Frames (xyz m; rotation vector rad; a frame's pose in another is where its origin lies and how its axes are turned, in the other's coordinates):
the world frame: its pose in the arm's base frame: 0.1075 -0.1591 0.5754 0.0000 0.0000 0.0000
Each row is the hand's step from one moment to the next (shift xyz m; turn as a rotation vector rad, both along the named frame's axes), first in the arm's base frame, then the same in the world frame.
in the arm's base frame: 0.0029 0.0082 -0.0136 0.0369 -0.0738 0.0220
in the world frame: 0.0029 0.0082 -0.0136 0.0369 -0.0738 0.0220
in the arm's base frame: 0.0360 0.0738 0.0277 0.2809 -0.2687 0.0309
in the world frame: 0.0360 0.0738 0.0277 0.2809 -0.2687 0.0309
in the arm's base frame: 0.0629 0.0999 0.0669 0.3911 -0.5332 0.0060
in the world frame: 0.0629 0.0999 0.0669 0.3911 -0.5332 0.0060
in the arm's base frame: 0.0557 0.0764 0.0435 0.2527 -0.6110 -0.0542
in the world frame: 0.0557 0.0764 0.0435 0.2527 -0.6110 -0.0542
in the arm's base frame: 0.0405 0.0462 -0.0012 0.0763 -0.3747 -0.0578
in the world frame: 0.0405 0.0462 -0.0012 0.0763 -0.3747 -0.0578
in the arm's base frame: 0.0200 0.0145 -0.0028 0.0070 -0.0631 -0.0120
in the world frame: 0.0200 0.0145 -0.0028 0.0070 -0.0631 -0.0120
